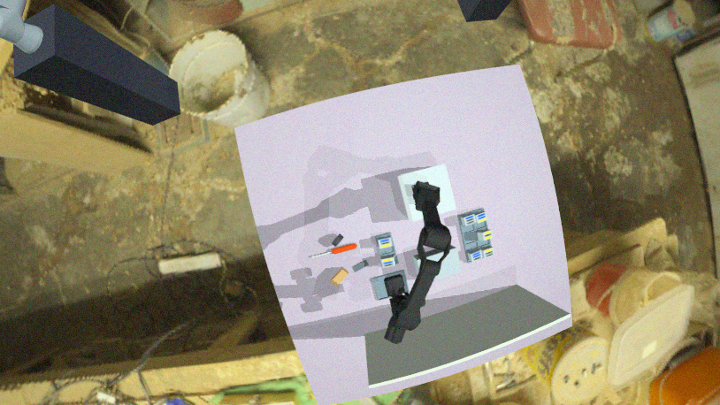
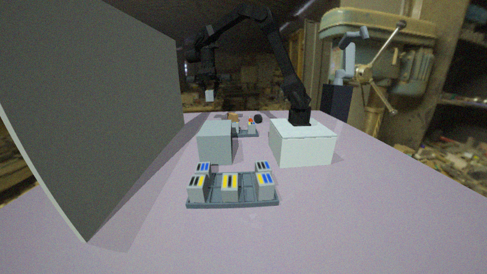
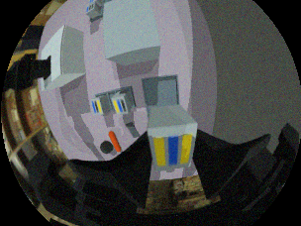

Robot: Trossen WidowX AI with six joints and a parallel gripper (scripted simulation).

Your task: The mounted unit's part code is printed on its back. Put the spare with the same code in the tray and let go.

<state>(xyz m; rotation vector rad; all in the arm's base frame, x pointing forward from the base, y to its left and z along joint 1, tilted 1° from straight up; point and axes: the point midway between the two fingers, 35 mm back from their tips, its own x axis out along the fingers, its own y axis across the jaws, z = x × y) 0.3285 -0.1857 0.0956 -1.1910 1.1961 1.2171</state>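
My gripper tip is 160 mm above the tray. Also, from my gripper tip: brown block (90 mm behind, 190 mm to the right, 140 mm below); then pale wall (190 mm ahead, 190 mm to the left, 60 mm above); then mounted unit (40 mm behind, 200 mm to the left, 120 mm below).
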